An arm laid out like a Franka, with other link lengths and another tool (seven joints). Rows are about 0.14 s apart.
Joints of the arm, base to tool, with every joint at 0 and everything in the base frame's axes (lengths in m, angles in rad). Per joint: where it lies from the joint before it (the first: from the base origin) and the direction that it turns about. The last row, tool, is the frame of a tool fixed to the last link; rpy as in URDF.
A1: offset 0 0 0.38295 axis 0 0 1
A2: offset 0 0 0 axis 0 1 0
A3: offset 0 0 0.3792 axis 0 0 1
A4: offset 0.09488 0 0 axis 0 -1 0
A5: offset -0.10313 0 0.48 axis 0 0 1
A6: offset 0 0 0 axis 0 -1 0
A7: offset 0.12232 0 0 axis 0 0 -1
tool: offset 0.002 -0.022 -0.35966 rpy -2.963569 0 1.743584
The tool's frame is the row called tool.
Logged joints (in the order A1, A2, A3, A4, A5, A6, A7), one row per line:
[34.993 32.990 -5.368 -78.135 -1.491 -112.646 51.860]
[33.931 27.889 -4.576 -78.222 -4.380 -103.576 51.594]
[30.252 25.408 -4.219 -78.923 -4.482 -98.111 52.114]
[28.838 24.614 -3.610 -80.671 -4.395 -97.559 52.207]
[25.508 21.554 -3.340 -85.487 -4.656 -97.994 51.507]
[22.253 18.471 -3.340 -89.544 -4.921 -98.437 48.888]
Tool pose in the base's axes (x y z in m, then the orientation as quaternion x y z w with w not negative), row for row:
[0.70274 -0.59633 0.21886 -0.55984 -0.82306 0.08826 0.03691]
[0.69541 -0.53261 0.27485 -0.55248 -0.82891 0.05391 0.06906]
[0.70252 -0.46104 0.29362 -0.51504 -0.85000 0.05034 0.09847]
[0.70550 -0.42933 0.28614 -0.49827 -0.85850 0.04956 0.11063]
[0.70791 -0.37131 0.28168 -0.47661 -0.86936 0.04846 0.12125]
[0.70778 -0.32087 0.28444 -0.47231 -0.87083 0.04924 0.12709]
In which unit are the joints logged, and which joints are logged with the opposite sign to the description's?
The joints are logged in degrees. Opposite sign: A1, A5, A6, A7.
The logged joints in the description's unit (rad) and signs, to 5 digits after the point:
[-0.61074 0.57578 -0.09369 -1.36371 0.02602 1.96604 -0.90513]
[-0.59221 0.48675 -0.07987 -1.36523 0.07645 1.80774 -0.90049]
[-0.52800 0.44345 -0.07364 -1.37747 0.07823 1.71236 -0.90956]
[-0.50332 0.42960 -0.06301 -1.40797 0.07671 1.70273 -0.91118]
[-0.44520 0.37619 -0.05829 -1.49203 0.08126 1.71032 -0.89897]
[-0.38839 0.32238 -0.05829 -1.56284 0.08589 1.71805 -0.85326]

